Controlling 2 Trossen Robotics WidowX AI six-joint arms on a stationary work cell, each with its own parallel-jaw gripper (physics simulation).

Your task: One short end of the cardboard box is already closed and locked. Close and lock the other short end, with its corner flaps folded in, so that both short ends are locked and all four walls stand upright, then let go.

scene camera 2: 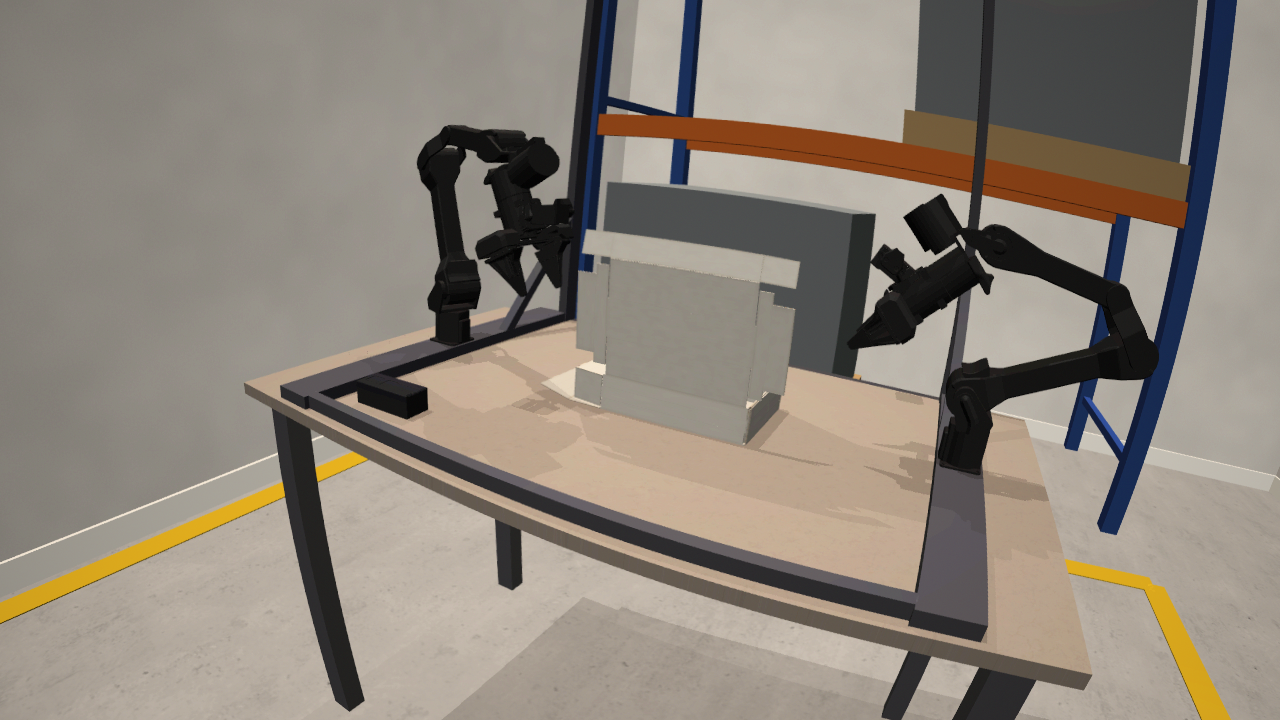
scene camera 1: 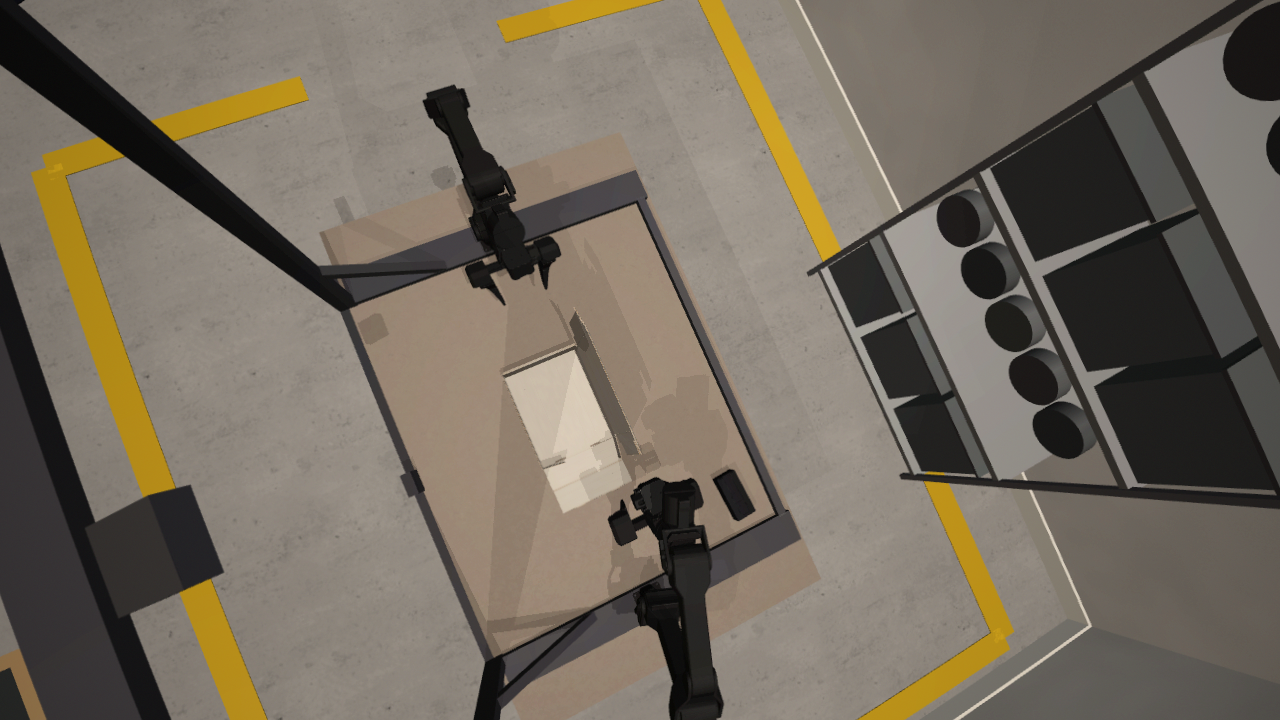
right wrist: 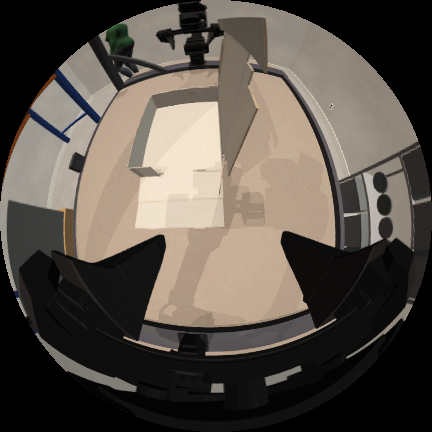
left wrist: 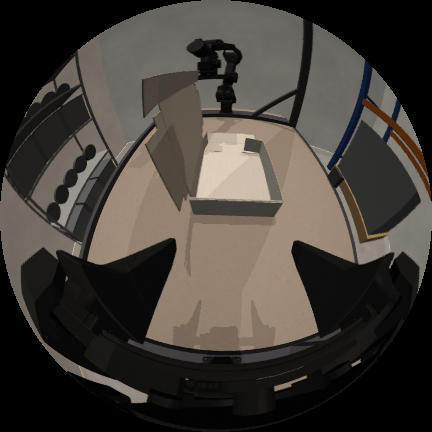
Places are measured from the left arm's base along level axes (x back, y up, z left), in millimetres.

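Pixels of known places: left gripper, fingertip midpoint: point(scene camera 2: 853, 339) point(scene camera 1: 525, 296) point(right wrist: 189, 46) point(left wrist: 236, 246); right gripper, fingertip midpoint: point(scene camera 2: 541, 291) point(right wrist: 224, 239) point(left wrist: 208, 97); left arm's base at its link origin: point(scene camera 2: 959, 463) point(right wrist: 197, 63); right arm's base at its link origin: point(scene camera 2: 451, 340) point(scene camera 1: 650, 600) point(right wrist: 193, 341) point(left wrist: 225, 111).
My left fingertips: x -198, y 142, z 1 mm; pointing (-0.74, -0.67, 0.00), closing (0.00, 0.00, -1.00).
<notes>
For each thing: its top centre in the pictures, then the offset to it from my left fingertips. "pt": a spot on its surface instead. Level surfaces: height alone.
- end flap at a spot on its surface: point(right wrist: 180, 213) point(scene camera 1: 597, 484) pt dx -430, dy -153, dz -6 mm
- corner flap at a spot on its surface: point(right wrist: 145, 171) point(left wrist: 250, 144) pt dx -350, dy -130, dz -74 mm
- black block at its top centre: point(scene camera 2: 390, 383) point(scene camera 1: 736, 495) dx -588, dy -126, dz +279 mm
- table at its surface level: dy -161 mm
The cardboard box point(scene camera 1: 550, 407) point(left wrist: 230, 177) point(right wrist: 182, 130) lies open on the table. Its closed short end point(scene camera 1: 539, 360) point(left wrist: 235, 208) point(right wrist: 185, 94) stands upright. At the other short end, the end flap point(scene camera 1: 590, 490) point(right wrist: 180, 213) lies flat outward. One corner flap point(left wrist: 253, 145) point(right wrist: 145, 171) stands turned inward; the other point(scene camera 2: 588, 385) points roughly straight out from the lid-side wall. The lid point(scene camera 2: 684, 331) point(left wrist: 181, 120) point(right wrist: 234, 90) stands up. My left gripper point(scene camera 1: 525, 294) point(left wrist: 236, 246) is open, above the table off the closed end. My right gripper point(scene camera 2: 540, 288) point(right wrist: 224, 239) is open and raised beside the flat flap.
A black block point(scene camera 1: 733, 494) point(scene camera 2: 392, 396) lies on the table point(scene camera 2: 501, 447) near the frame corner. Dark frame rails point(scene camera 1: 716, 358) point(scene camera 2: 608, 521) edge the work area, and an upright post point(left wrist: 302, 75) rises from it. Shelving point(scene camera 1: 957, 358) stands beyond the table.
</notes>
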